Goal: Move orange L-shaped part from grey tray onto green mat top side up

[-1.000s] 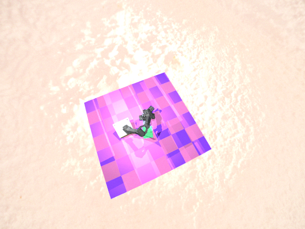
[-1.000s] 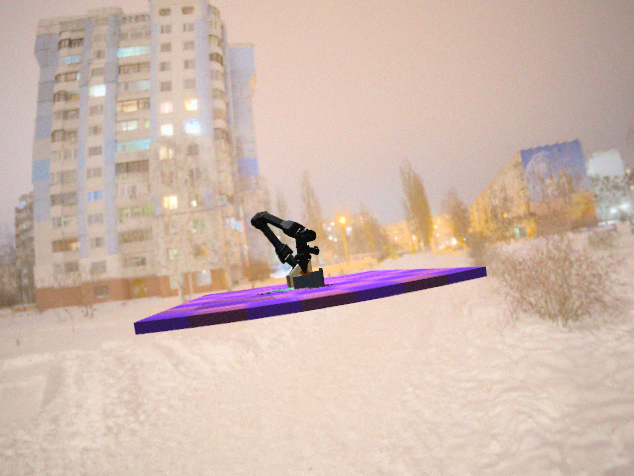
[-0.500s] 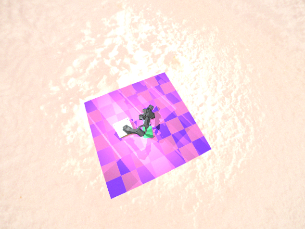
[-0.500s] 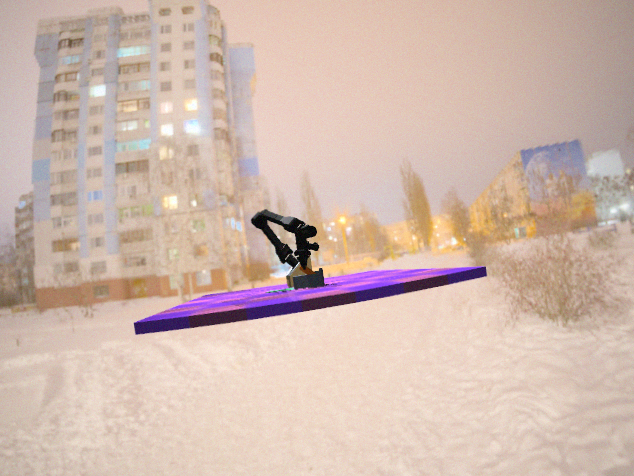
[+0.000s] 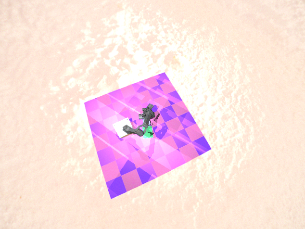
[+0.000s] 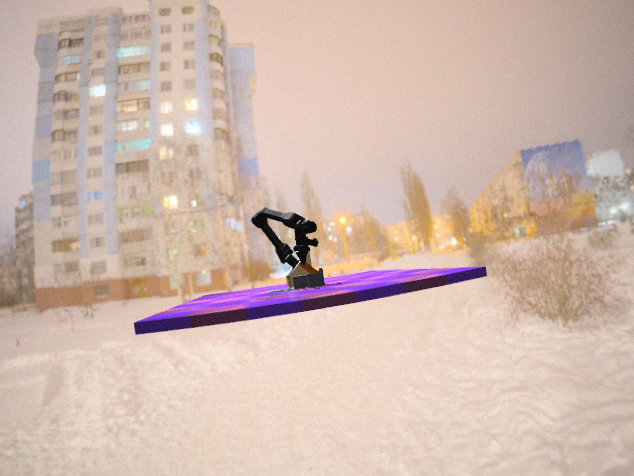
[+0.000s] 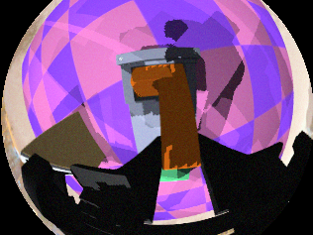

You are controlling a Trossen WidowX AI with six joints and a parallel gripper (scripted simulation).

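My gripper tip is 13 cm above the green mat, 12 cm to the left of it and 7 cm past it. The rest, counted from my gripper tip: orange L-shaped part 4 cm to the left, 3 cm below; grey tray 13 cm below, 2 cm to the left, 1 cm behind.
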